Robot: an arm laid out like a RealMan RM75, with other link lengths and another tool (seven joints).
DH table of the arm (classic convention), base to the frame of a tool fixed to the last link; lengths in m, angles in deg. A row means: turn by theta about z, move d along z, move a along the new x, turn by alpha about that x. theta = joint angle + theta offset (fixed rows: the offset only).
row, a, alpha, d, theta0
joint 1, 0, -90, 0.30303, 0
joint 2, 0, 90, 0, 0
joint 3, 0, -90, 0.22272, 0
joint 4, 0, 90, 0, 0
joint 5, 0, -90, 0.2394, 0
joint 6, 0, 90, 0, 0
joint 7, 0.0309, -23.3, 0.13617, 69.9
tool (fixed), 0, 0, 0.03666, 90
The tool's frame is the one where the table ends.
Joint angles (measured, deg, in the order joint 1, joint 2, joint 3, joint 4, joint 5, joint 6, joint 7), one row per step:
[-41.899 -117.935 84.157 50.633 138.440 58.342 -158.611]
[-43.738 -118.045 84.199 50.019 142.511 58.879 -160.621]
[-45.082 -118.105 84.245 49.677 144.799 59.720 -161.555]
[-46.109 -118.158 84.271 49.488 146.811 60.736 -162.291]
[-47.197 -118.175 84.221 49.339 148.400 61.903 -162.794]
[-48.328 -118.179 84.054 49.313 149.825 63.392 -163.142]
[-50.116 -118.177 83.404 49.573 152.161 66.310 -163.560]
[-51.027 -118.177 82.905 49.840 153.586 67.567 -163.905]
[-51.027 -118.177 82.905 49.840 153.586 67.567 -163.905]
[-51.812 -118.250 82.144 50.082 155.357 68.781 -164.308]
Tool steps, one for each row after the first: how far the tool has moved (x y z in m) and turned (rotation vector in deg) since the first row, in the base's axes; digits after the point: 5 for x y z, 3 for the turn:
[0.00008 0.00433 0.00025 0.159 3.416 -0.282]
[0.00189 0.00617 0.00042 -0.194 5.534 -0.714]
[0.00266 0.00691 0.00094 -0.651 7.467 -0.964]
[0.00478 0.00754 0.00178 -1.223 9.095 -1.282]
[0.00781 0.00779 0.00316 -1.959 10.618 -1.605]
[0.01332 0.00801 0.00724 -3.164 13.007 -1.949]
[0.01659 0.00954 0.01041 -3.279 14.211 -2.147]
[0.01659 0.00954 0.01041 -3.279 14.211 -2.147]
[0.01840 0.01130 0.01416 -3.172 15.496 -2.065]

